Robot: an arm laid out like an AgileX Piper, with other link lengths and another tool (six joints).
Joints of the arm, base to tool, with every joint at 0 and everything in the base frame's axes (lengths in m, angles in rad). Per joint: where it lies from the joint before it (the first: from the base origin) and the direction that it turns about. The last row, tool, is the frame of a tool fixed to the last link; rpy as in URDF.
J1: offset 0 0 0.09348 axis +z
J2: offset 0 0 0 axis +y
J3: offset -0.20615 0 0.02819 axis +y
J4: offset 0.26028 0 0.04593 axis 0.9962 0 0.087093
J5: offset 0 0 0 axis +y
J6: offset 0.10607 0 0.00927 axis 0.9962 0 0.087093
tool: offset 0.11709 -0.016 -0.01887 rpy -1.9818 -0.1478 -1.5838
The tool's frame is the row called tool.
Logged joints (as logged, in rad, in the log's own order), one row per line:
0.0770 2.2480 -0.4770 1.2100 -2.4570 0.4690
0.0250 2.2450 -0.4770 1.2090 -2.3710 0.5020
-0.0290 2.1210 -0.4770 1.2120 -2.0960 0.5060
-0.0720 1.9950 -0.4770 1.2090 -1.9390 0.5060
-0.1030 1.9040 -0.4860 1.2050 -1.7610 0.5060
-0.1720 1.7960 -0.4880 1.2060 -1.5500 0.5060
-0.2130 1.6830 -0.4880 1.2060 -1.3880 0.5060
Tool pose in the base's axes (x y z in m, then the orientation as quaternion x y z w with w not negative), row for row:
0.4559 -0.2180 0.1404 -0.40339 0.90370 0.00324 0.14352
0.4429 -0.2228 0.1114 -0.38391 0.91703 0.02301 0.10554
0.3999 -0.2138 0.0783 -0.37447 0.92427 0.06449 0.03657
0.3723 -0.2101 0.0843 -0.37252 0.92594 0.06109 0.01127
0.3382 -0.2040 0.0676 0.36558 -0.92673 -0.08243 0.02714
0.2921 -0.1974 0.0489 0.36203 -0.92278 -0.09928 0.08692
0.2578 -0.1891 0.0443 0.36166 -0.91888 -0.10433 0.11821
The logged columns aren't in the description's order. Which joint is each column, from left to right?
Columns, left to right: J4, J2, J1, J5, J3, J6.
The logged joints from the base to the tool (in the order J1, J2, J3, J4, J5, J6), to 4 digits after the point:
-0.4770 2.2480 -2.4570 0.0770 1.2100 0.4690
-0.4770 2.2450 -2.3710 0.0250 1.2090 0.5020
-0.4770 2.1210 -2.0960 -0.0290 1.2120 0.5060
-0.4770 1.9950 -1.9390 -0.0720 1.2090 0.5060
-0.4860 1.9040 -1.7610 -0.1030 1.2050 0.5060
-0.4880 1.7960 -1.5500 -0.1720 1.2060 0.5060
-0.4880 1.6830 -1.3880 -0.2130 1.2060 0.5060

